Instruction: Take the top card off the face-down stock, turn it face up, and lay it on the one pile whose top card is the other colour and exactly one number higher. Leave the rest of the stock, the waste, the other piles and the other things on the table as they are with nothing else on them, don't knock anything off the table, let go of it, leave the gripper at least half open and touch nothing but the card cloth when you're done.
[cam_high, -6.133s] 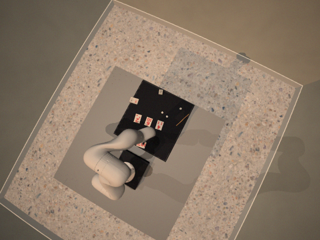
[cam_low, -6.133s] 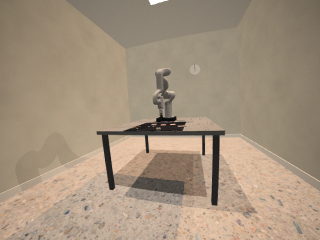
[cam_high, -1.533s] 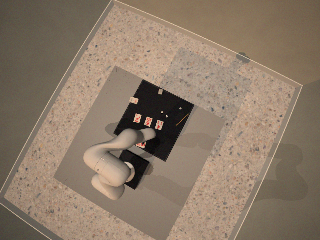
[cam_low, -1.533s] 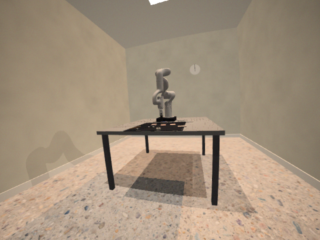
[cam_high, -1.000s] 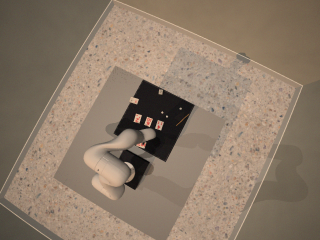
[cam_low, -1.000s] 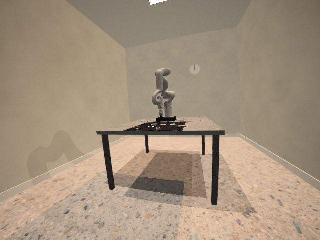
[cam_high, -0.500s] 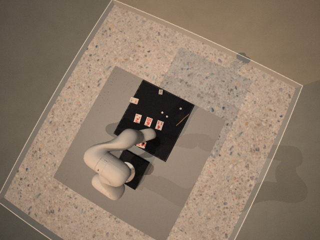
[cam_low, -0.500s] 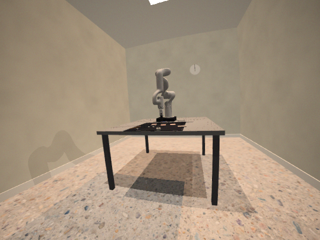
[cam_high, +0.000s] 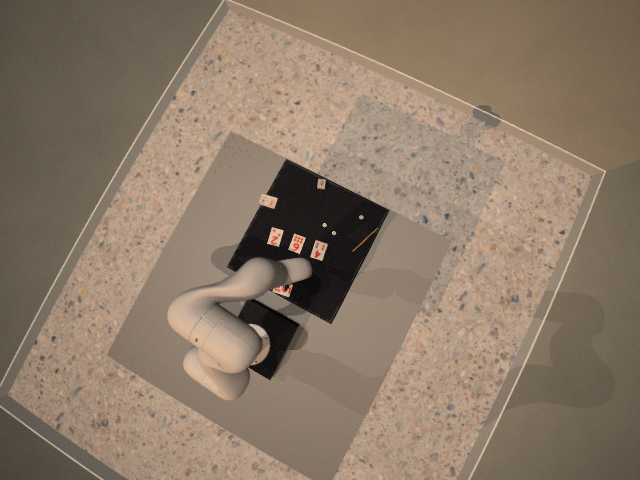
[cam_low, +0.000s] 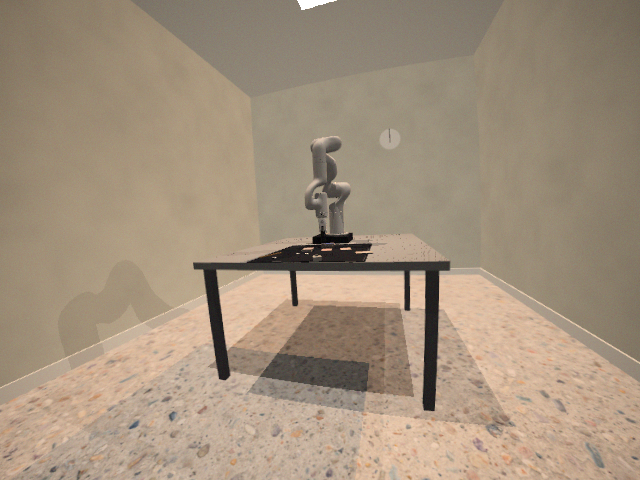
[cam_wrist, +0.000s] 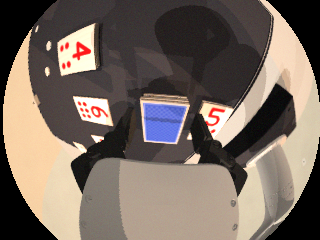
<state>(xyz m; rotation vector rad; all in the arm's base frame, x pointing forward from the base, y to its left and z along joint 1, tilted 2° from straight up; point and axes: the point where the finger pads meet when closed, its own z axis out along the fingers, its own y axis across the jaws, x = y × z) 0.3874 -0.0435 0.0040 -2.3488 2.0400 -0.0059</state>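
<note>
Now: the red 5 card 9 cm behind my hand, 2 cm to the left of it and 4 cm below it. From my hand the other things lie so: black card cloth: 19 cm ahead, 6 cm below; then thin wooden stick: 30 cm ahead, 26 cm to the right, 5 cm below; then small block: 47 cm ahead, 5 cm to the left, 3 cm below.
</note>
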